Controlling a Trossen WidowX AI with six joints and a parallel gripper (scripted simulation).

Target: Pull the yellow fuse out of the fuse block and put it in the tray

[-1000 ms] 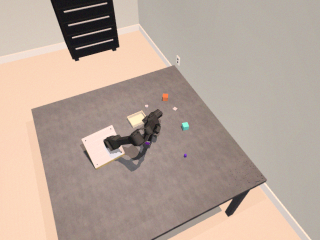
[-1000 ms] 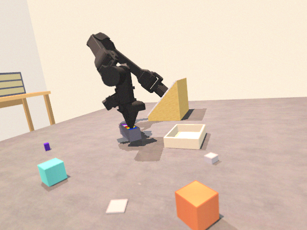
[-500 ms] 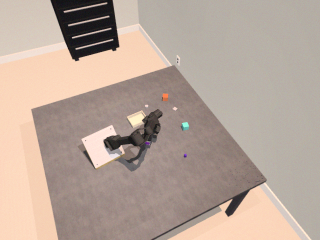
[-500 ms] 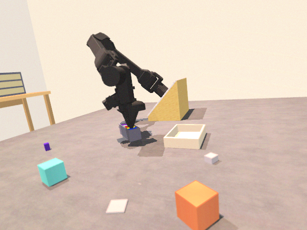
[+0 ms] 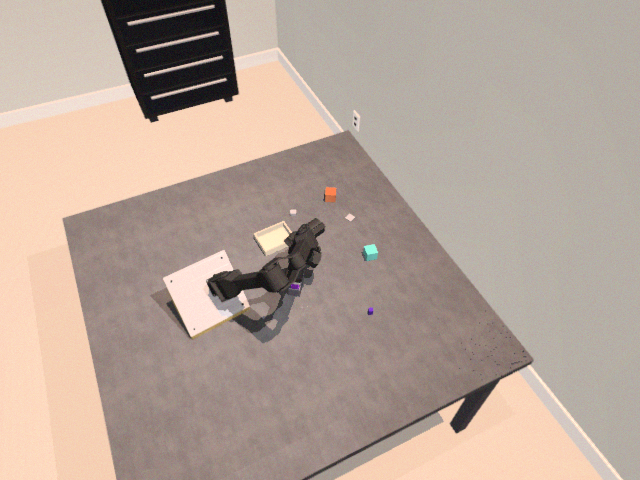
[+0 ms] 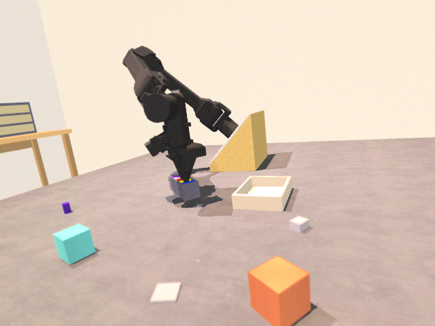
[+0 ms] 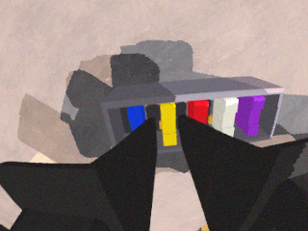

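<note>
Now: the yellow fuse 1 cm below my gripper tip. From my gripper tip the other things lie so: blue fuse 1 cm to the left, 1 cm below, 1 cm ahead; then white fuse 3 cm to the right, 3 cm behind, 1 cm below; then red fuse 2 cm to the right, 2 cm behind, 1 cm below.
</note>
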